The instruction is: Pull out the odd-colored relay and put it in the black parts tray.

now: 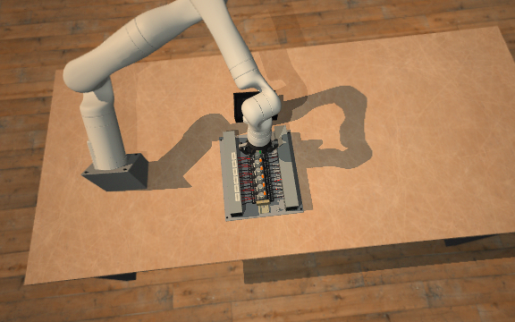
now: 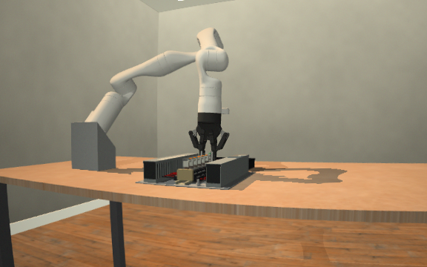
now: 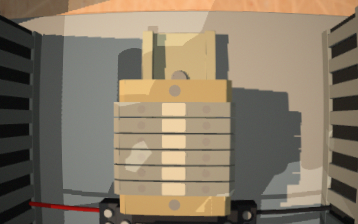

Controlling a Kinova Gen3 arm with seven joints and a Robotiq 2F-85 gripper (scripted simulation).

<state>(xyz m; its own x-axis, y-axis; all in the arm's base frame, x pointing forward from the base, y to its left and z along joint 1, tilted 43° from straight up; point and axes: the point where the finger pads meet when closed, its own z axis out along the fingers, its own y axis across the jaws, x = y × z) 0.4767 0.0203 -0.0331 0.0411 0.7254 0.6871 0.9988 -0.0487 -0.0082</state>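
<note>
Right now the relay panel is 50 mm to the right of my hand and 30 mm below it. From my hand the other things lie so: black parts tray 210 mm to the left, 40 mm below, 20 mm ahead.
</note>
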